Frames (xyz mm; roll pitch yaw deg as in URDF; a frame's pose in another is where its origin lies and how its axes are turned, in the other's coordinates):
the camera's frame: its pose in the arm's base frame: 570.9 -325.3 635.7 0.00 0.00 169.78
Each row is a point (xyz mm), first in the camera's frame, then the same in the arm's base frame.
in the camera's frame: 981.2 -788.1 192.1
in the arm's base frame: -254.9 624.4 827.8
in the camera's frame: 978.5 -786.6 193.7
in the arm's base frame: -252.5 622.4 829.4
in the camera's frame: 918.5 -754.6 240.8
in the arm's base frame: -199.1 580.3 876.5
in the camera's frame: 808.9 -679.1 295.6
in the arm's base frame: -104.7 486.5 931.3
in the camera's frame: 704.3 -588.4 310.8
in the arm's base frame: -17.8 378.7 946.5
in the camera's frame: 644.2 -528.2 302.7
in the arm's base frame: 30.6 308.8 938.4
